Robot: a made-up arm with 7 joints. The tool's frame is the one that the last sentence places.
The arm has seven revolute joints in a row. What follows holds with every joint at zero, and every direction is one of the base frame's.
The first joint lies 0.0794 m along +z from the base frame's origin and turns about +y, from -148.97 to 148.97 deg.
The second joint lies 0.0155 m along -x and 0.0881 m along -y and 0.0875 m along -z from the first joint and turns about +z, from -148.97 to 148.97 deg.
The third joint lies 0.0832 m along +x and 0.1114 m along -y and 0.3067 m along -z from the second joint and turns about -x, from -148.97 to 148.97 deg.
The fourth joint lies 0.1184 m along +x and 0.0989 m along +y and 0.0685 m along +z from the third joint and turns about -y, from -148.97 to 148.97 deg.
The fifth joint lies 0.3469 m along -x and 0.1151 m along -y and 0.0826 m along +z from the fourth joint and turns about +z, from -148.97 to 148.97 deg.
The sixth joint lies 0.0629 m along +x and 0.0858 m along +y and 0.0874 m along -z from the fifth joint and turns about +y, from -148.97 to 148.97 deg.
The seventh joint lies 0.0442 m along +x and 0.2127 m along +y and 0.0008 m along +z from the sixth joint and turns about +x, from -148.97 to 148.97 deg.
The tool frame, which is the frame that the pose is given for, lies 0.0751 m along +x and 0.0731 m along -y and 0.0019 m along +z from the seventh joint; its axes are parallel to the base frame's.
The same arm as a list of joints. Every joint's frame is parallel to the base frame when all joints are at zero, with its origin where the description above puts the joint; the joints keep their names.
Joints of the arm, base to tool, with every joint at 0 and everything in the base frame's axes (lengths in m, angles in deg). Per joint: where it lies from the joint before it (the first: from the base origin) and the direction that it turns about. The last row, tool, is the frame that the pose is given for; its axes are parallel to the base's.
joint 1: origin 0 0 0.0794 axis +y
joint 2: origin -0.0155 -0.0881 -0.0875 axis +z
joint 3: origin 0.0832 -0.1114 -0.3067 axis -x
joint 4: origin 0.1184 0.0989 0.0685 axis -y
joint 5: origin -0.3469 -0.1151 0.0826 axis +z
joint 6: origin 0.0629 0.0858 -0.0874 axis +y
joint 7: origin 0.0442 0.2127 0.0008 axis +x
tool: origin 0.0751 -0.0731 0.0019
Joint limits (deg, base to tool): -148.97..148.97 -148.97..148.97 -148.97..148.97 -148.97..148.97 -148.97..148.97 -148.97..148.97 -148.97..148.97

